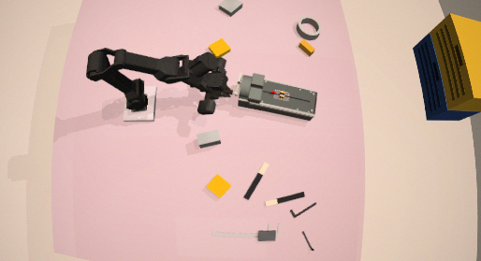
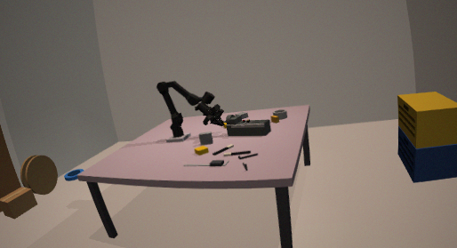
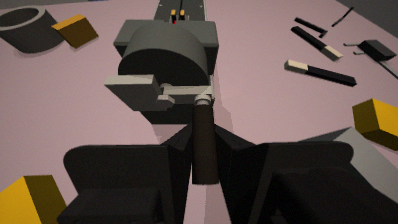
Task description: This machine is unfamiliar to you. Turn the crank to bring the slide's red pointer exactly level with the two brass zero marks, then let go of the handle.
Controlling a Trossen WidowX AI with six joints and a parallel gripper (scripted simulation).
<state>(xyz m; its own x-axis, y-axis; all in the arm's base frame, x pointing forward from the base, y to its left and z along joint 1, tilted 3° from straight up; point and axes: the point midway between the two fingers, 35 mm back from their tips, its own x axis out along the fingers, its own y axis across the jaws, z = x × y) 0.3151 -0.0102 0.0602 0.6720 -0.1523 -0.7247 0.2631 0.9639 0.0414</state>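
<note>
The red pointer is 140 mm ahead of my gripper tip, 10 mm to the right of it and 10 mm above it. Round my gripper tip: orange block: 310 mm ahead, 200 mm to the left, 50 mm below; dark crank handle: 20 mm behind, 20 mm above.
</note>
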